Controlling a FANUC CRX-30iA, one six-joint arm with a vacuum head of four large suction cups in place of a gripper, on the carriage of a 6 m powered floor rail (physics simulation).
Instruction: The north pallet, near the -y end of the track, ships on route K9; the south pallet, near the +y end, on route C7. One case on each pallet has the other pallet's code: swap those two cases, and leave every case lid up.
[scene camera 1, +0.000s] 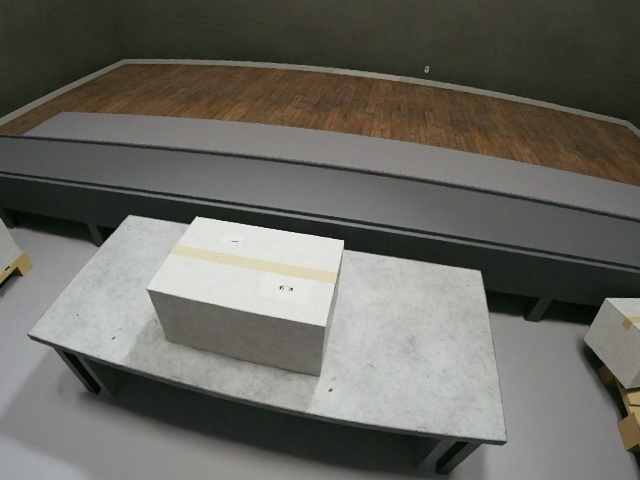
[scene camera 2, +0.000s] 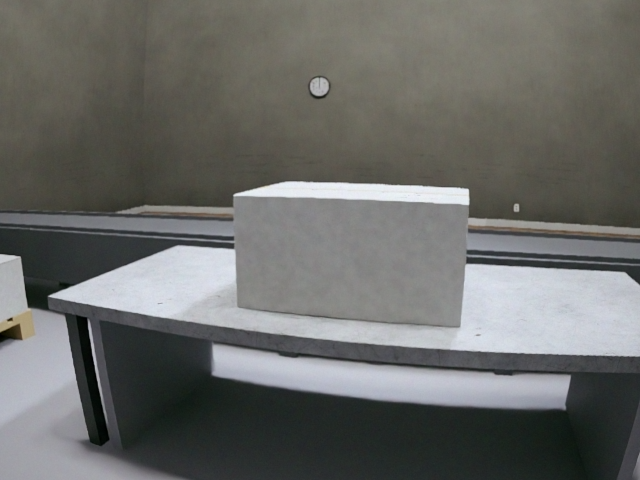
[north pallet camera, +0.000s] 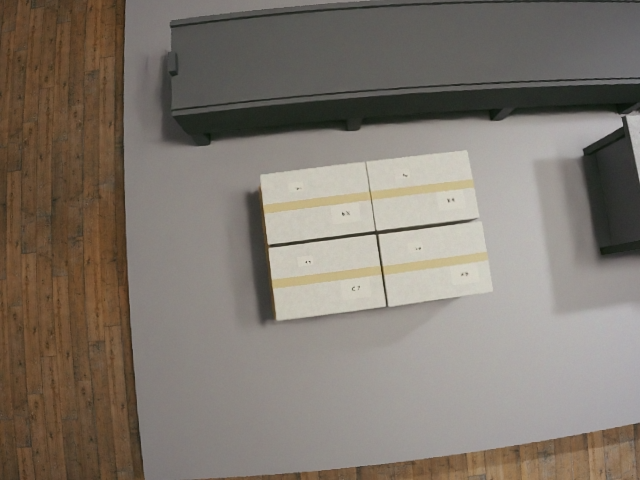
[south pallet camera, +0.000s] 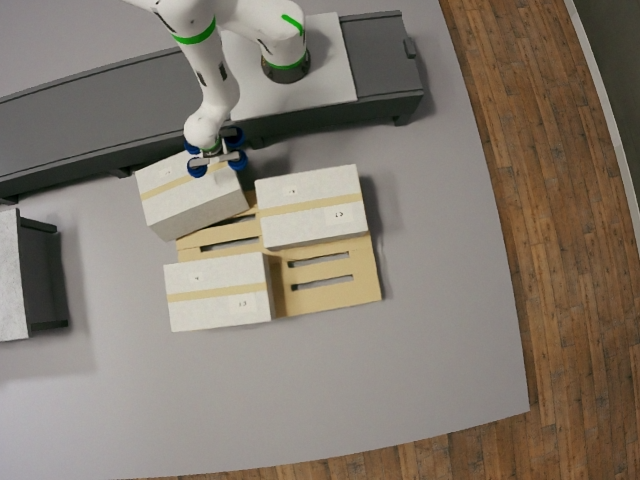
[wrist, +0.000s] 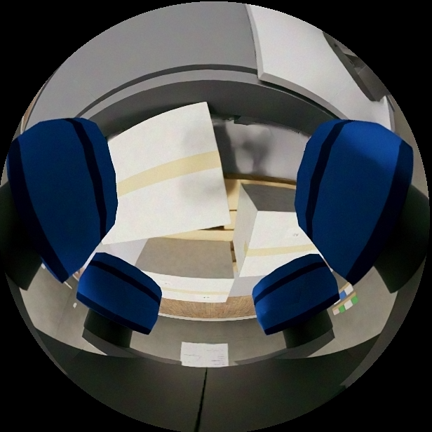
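Note:
My vacuum gripper (south pallet camera: 215, 152) (wrist: 207, 240) is open, its cups above the skewed case (south pallet camera: 191, 204) (wrist: 170, 200) with a gap. That case sits turned at the south pallet's (south pallet camera: 320, 304) back left corner, overhanging its edge; its route code is hidden. A case marked C7 (south pallet camera: 310, 227) (wrist: 272, 230) sits at the back right, another case (south pallet camera: 217, 279) (wrist: 190, 283) at the front left, its code unclear. The front right place is bare. A K9 case (scene camera 1: 242, 258) (scene camera 2: 348, 258) lies lid up on the table. The north pallet holds a C7 case (north pallet camera: 320, 299) at front left, beside K9-looking cases (north pallet camera: 434, 281).
The table (scene camera 1: 413, 335) (scene camera 2: 542, 310) stands between the pallets. The floor rail (north pallet camera: 387, 51) (south pallet camera: 103, 98) runs behind both pallets. The arm's carriage plate (south pallet camera: 320, 82) is near the rail's right end in the south pallet view.

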